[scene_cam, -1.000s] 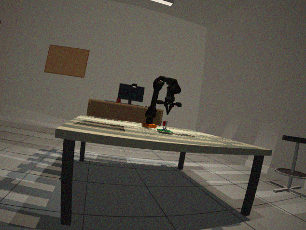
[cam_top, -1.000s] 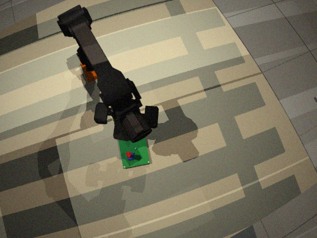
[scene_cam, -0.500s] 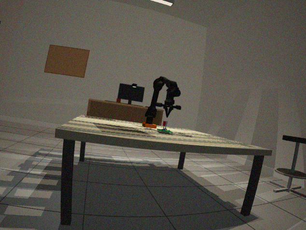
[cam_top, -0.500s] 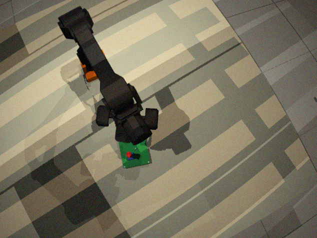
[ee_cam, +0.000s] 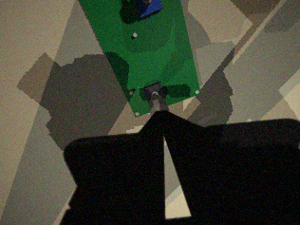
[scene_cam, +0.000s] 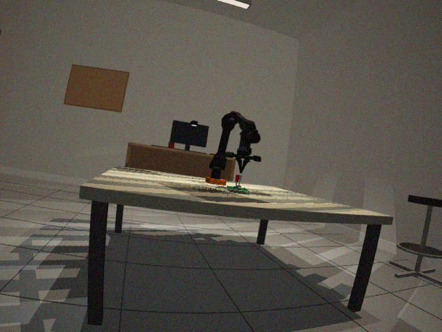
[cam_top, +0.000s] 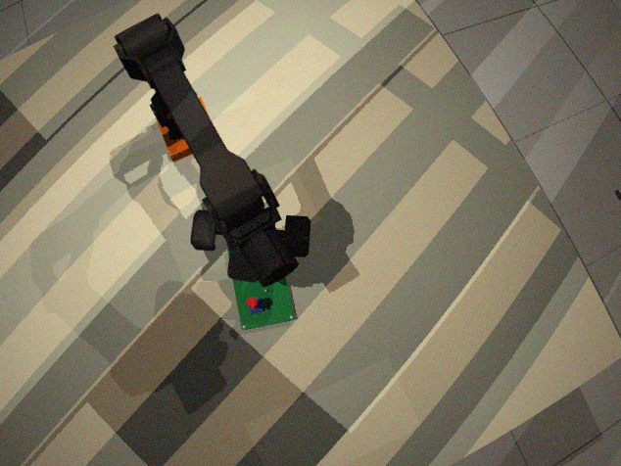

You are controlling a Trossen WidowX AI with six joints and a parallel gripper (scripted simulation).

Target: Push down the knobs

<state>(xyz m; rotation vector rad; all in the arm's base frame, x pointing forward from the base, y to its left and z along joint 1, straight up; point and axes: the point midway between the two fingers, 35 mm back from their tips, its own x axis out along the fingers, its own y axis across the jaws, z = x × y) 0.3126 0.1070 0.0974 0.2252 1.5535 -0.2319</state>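
Now: gripper tip 20 mm above the grey knob. Round my gripper tip: red knob (100 mm ahead, 30 mm to the right, 20 mm below).
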